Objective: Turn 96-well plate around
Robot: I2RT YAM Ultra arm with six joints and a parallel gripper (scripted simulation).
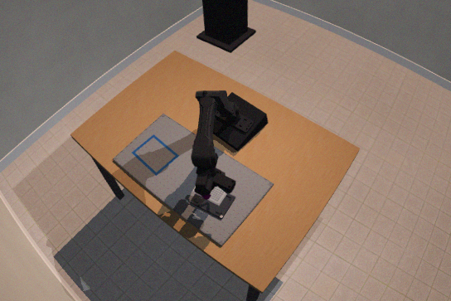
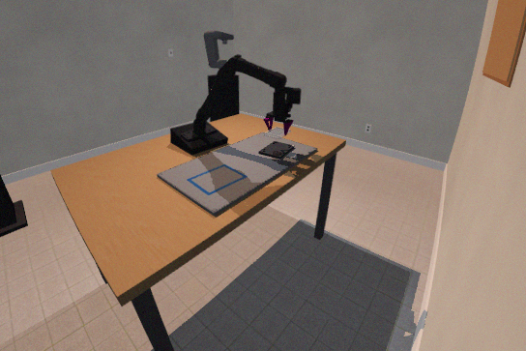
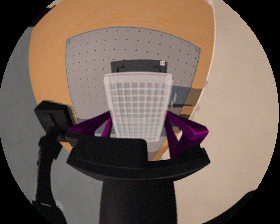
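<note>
Now: the white 96-well plate right at my hand. Also, from my hand: white A1 label: 9 cm below, 8 cm to the left, 4 cm ahead; then dark plate nest N1: 9 cm below.
</note>
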